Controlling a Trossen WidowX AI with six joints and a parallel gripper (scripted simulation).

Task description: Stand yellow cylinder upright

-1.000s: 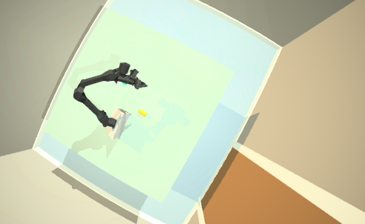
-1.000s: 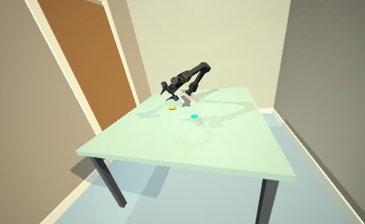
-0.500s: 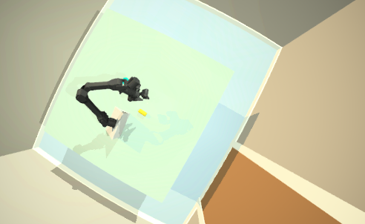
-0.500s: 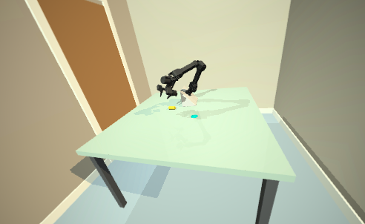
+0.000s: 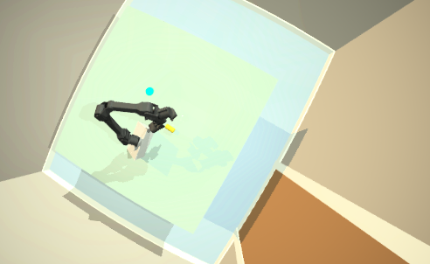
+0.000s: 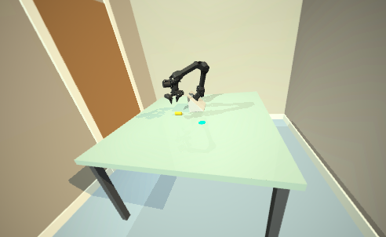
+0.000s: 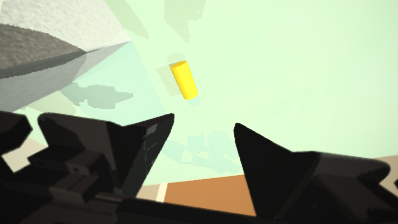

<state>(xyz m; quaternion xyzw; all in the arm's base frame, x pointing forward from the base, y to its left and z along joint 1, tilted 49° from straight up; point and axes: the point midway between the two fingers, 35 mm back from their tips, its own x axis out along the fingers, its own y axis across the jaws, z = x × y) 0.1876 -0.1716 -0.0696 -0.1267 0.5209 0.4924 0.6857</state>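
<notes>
My gripper tip is now 4 cm past the yellow tall cylinder, 1 cm to the right of it and 12 cm above it. Round my gripper tip: cyan circle: 16 cm ahead, 25 cm to the left, 14 cm below.
</notes>
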